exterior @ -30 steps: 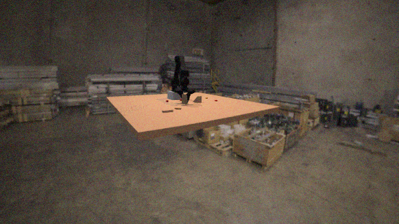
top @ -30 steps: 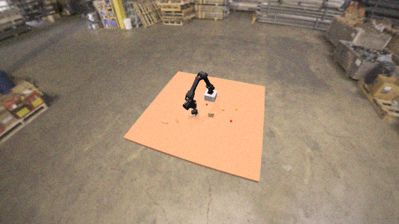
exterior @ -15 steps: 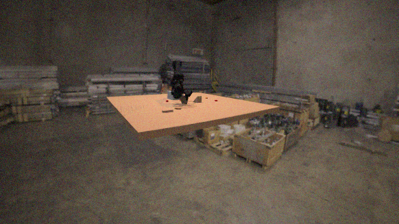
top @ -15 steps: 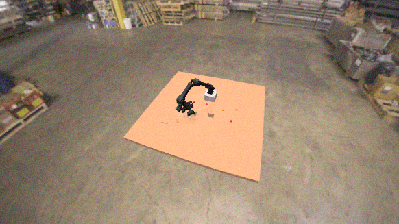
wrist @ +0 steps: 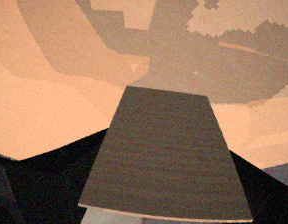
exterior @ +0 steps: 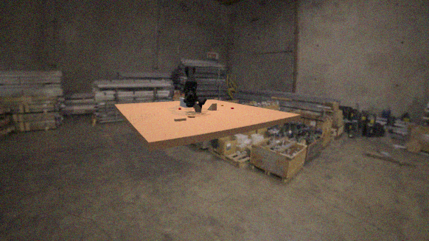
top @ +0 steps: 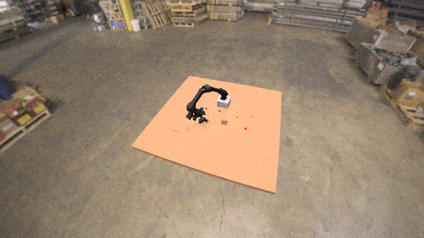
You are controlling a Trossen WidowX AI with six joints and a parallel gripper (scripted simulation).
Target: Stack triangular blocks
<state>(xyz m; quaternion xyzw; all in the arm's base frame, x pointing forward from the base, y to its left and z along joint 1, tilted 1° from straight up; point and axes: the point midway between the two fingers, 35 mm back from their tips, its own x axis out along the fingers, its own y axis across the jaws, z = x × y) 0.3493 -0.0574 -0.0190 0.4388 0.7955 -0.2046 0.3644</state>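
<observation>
Now: the triangular wooden block 1 cm above my gripper tip. Round my gripper tip: flat tan piece: 24 cm ahead, 24 cm to the right, 3 cm below; red cube: 7 cm behind, 39 cm to the left, 3 cm below.
</observation>
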